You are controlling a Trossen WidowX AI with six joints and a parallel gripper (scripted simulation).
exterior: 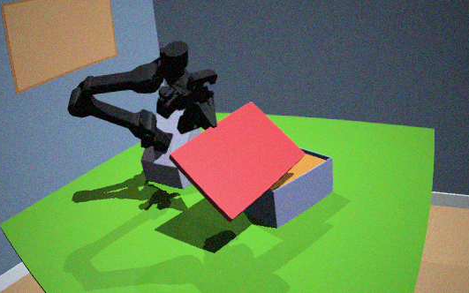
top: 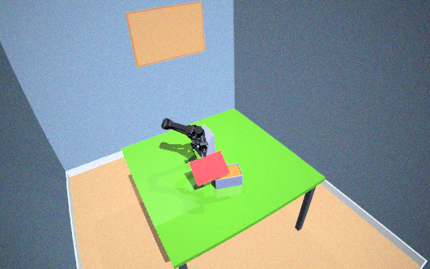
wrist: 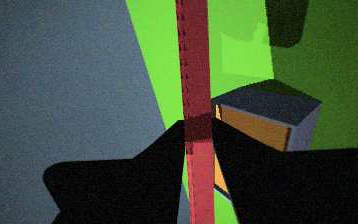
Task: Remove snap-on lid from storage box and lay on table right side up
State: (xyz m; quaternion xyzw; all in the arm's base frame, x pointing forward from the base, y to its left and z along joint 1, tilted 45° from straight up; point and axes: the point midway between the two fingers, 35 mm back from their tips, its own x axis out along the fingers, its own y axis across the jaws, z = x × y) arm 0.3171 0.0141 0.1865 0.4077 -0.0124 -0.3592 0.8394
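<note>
The red lid lies 60 mm ahead of my gripper tip and 50 mm below it. Also, from my gripper tip: grey-blue storage box 180 mm below, 130 mm to the left, 90 mm ahead.
</note>
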